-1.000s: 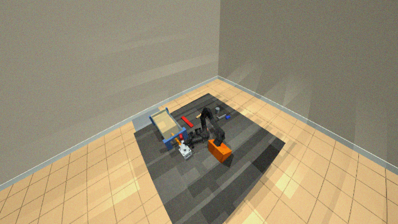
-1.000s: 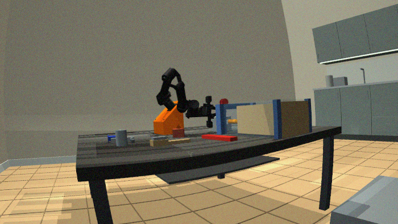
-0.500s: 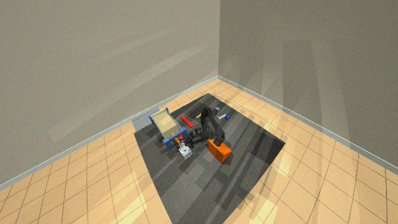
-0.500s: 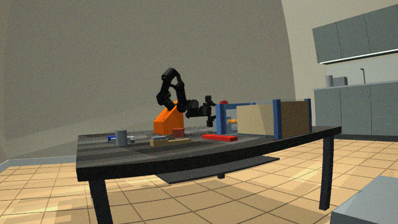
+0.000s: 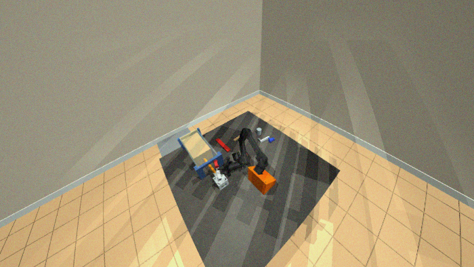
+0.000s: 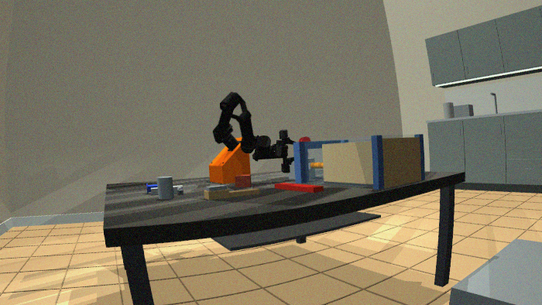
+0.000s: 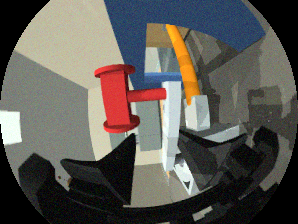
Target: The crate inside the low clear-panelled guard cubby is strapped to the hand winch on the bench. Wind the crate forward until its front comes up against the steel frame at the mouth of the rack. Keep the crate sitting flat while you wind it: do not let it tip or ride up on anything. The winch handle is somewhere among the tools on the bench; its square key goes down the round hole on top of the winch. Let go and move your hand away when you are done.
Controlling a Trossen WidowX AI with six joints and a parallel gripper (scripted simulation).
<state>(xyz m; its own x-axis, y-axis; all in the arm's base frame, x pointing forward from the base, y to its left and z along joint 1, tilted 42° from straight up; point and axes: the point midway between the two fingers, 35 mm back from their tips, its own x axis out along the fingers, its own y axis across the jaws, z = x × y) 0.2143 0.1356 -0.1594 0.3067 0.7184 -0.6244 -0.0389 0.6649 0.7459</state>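
The grey winch is 100 mm below my gripper tip, 70 mm behind it and 10 mm to the left of it. The rest, counted from my gripper tip: wooden-handled tool (460 mm to the right, 300 mm ahead, 110 mm below); clear-panelled cubby (350 mm ahead, 30 mm to the left, 10 mm below); flat red bar (320 mm ahead, 230 mm to the right, 120 mm below).
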